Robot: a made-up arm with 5 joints.
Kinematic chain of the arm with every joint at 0, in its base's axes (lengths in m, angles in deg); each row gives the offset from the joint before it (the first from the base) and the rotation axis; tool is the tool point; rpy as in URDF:
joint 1: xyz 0.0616 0 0.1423 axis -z
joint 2: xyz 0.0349 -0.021 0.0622 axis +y
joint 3: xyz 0.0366 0 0.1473 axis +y
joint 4: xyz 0.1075 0 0.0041 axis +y
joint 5: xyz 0.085 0.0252 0 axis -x
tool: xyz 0 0 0 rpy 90 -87.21 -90
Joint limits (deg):
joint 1: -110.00..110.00
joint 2: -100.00..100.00
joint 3: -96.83..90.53
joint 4: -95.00..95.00
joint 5: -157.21..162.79
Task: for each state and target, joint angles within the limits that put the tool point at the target. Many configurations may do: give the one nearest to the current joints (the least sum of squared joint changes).
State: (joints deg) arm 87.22 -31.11 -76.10 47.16 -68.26
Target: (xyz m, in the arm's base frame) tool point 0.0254 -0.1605 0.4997
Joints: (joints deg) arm 104.17 -3.72 -68.55 42.51 -68.26
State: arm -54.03 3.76 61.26 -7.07 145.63
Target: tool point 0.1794 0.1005 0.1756
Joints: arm -38.91 1.40 67.34 -4.48 145.63
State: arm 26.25 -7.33 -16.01 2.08 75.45
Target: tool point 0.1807 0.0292 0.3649
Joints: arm -11.81 -50.74 24.36 34.90 75.45
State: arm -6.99 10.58 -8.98 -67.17 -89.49
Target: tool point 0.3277 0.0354 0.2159
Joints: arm -6.68 26.13 37.51 -56.73 -89.49
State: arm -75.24 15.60 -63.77 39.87 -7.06
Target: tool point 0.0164 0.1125 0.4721
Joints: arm -109.90 -21.46 -54.61 68.09 -7.06
